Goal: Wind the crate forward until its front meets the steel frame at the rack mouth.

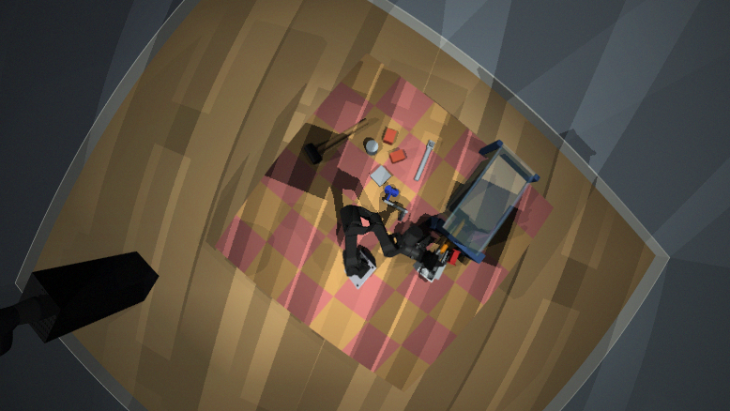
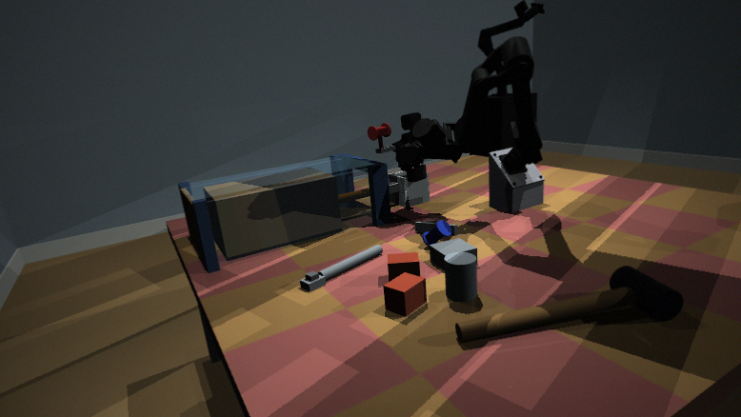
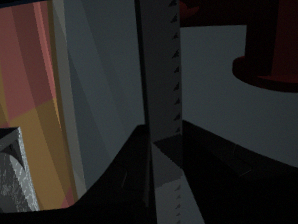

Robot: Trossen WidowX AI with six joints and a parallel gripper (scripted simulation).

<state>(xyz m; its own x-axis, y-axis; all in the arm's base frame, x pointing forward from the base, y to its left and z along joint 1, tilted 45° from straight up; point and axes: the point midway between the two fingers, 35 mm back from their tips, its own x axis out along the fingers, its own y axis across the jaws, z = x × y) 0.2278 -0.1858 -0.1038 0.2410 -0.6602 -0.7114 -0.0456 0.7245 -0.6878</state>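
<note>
Now: the red knob 50 mm ahead of my gripper tip, 40 mm above it and 10 mm to the left of it. Also, from my gripper tip: grey winch (150 mm below, 60 mm behind, 20 mm to the right); then blue-knobbed winch handle (300 mm to the left, 160 mm below, 80 mm ahead); then grey crank arm (10 mm to the left, 10 mm ahead, 10 mm above).
</note>
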